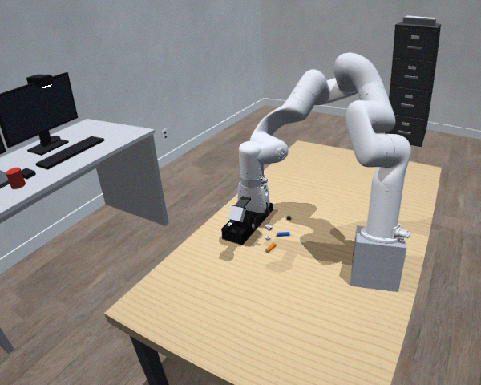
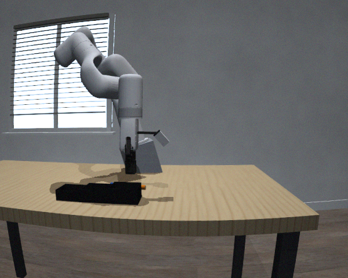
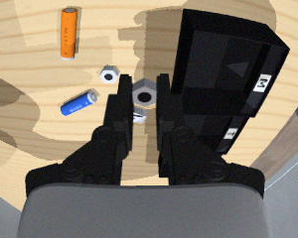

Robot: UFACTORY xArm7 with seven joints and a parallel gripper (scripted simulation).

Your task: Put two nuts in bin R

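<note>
Right now my hand is 190 mm to the left of the small black piece, 80 mm above it and 20 mm past it. From my hand the other things lie so: black bin 90 mm ahead, 80 mm to the right, 70 mm below; blue piece 90 mm to the right, 80 mm below, 60 mm behind; orange piece 80 mm below, 70 mm behind.
</note>
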